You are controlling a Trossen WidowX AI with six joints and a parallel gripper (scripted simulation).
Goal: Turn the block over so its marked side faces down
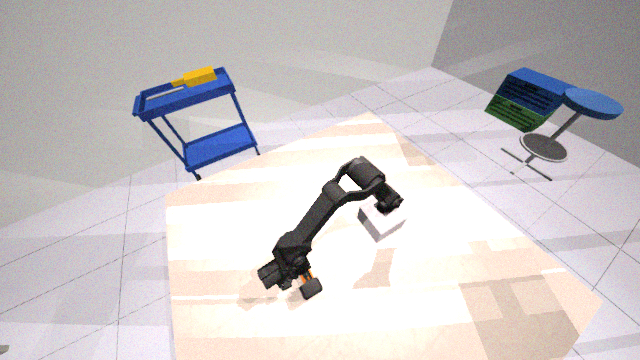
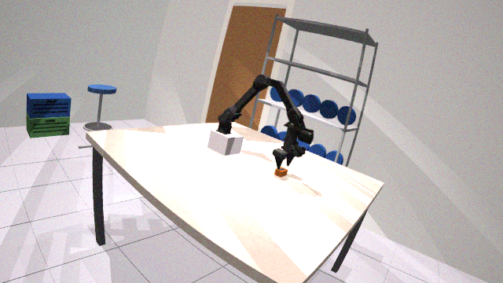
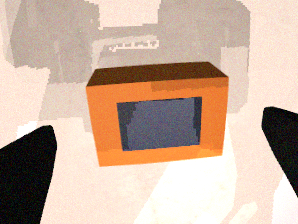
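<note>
The orange block is 20 mm below my gripper tip.
</note>
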